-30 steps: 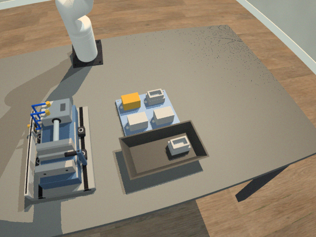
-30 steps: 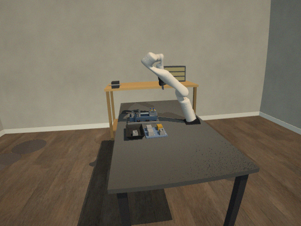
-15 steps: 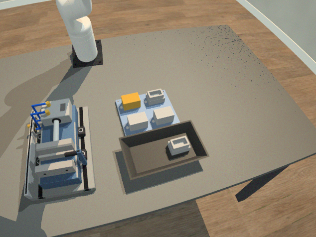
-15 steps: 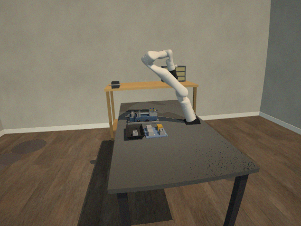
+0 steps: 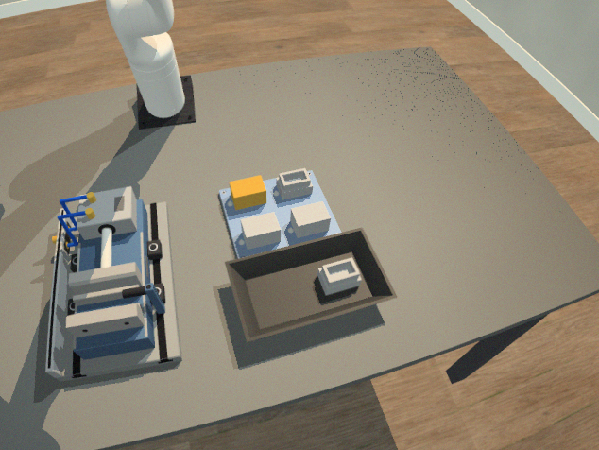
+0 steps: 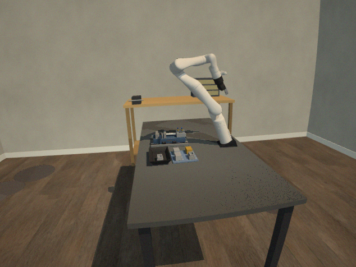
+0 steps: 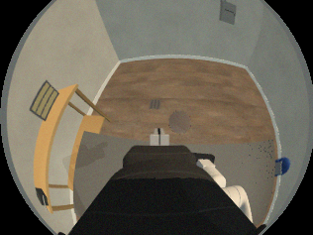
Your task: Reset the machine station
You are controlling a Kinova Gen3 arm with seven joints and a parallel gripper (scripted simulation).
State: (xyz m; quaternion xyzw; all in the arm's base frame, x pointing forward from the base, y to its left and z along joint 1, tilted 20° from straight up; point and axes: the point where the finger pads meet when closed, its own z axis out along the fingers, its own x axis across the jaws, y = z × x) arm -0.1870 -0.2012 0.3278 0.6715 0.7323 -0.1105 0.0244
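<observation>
My hand is 38 cm short of the yellow brass blank, 37 cm above it and 34 cm to the right of it. The rest, counted from my hand: plain gray blank (47 cm ahead, 37 cm below, 35 cm to the left); then vise (51 cm ahead, 36 cm below, 10 cm to the left).
</observation>
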